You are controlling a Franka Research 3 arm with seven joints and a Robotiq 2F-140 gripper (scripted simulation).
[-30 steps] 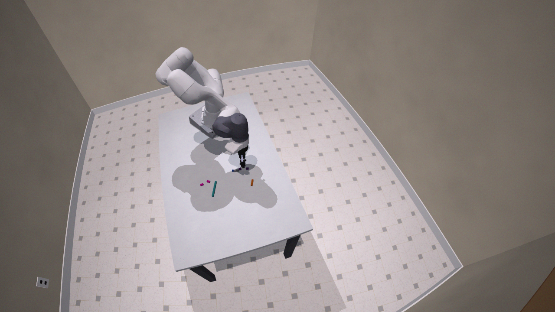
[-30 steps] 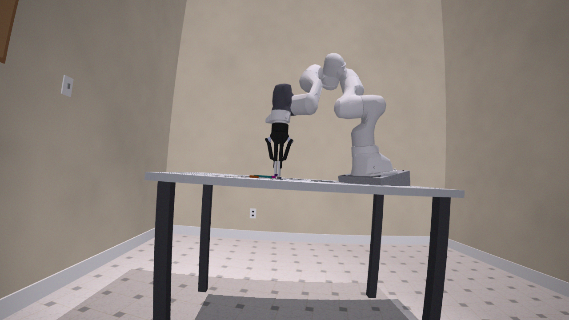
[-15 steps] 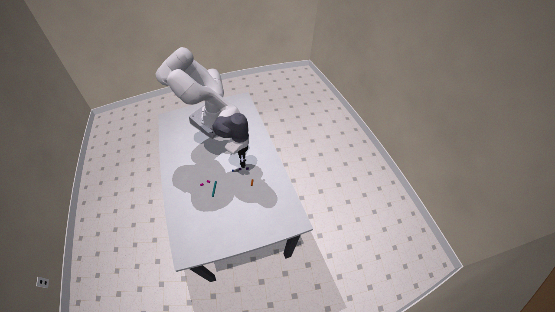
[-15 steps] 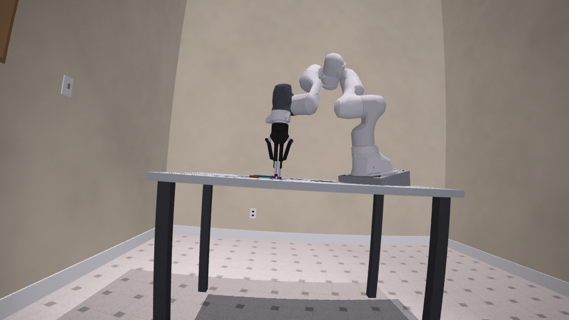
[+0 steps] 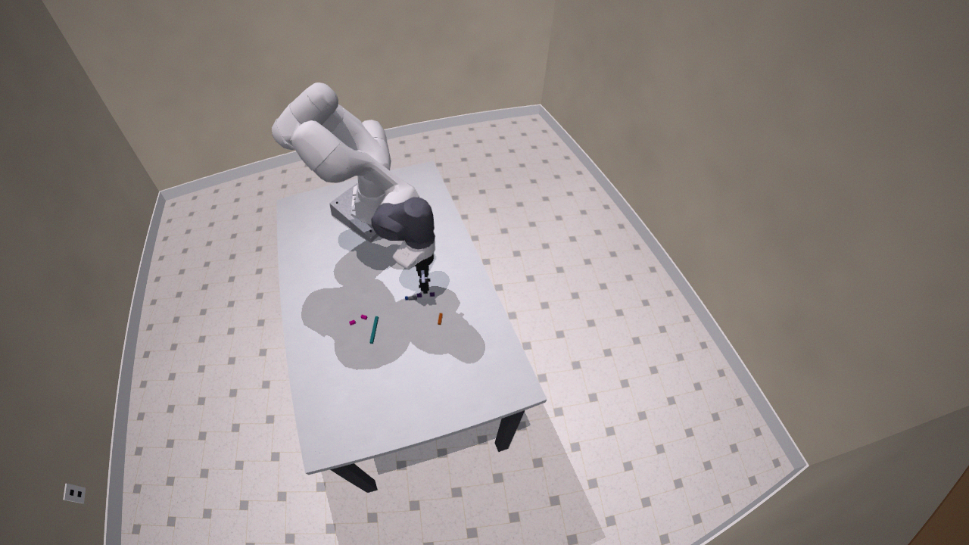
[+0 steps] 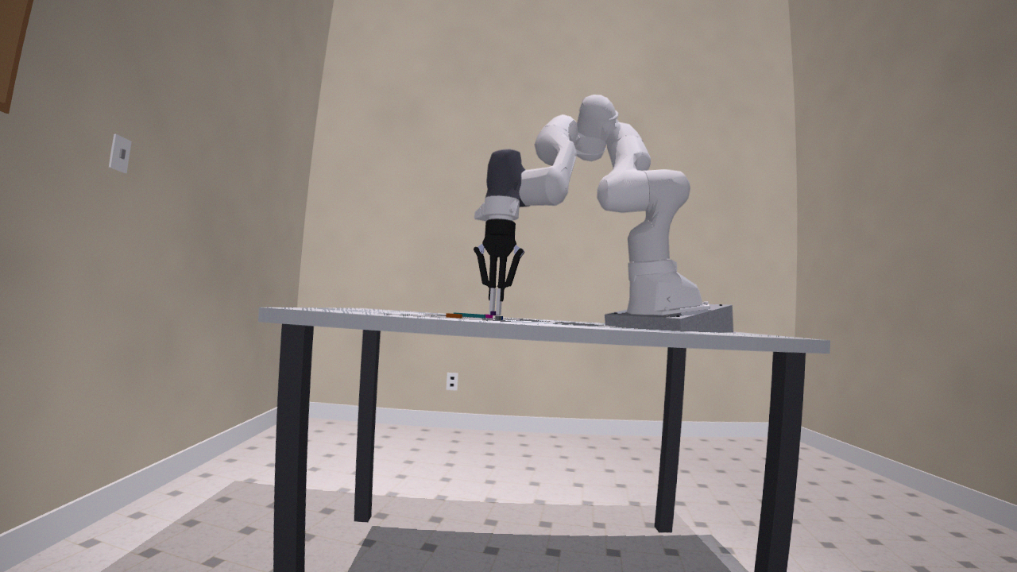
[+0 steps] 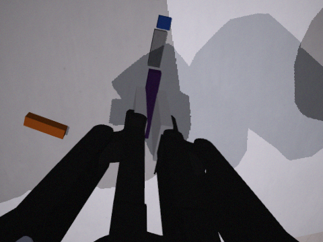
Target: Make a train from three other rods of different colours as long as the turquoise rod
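Now: the grey rod 1 cm behind my hand, 5 cm to the right of it and 4 cm below it. Also, from my hand: orange rod: 10 cm ahead, 2 cm to the left, 4 cm below; then purple rod: 3 cm below; then blue rod: 1 cm behind, 7 cm to the right, 4 cm below.
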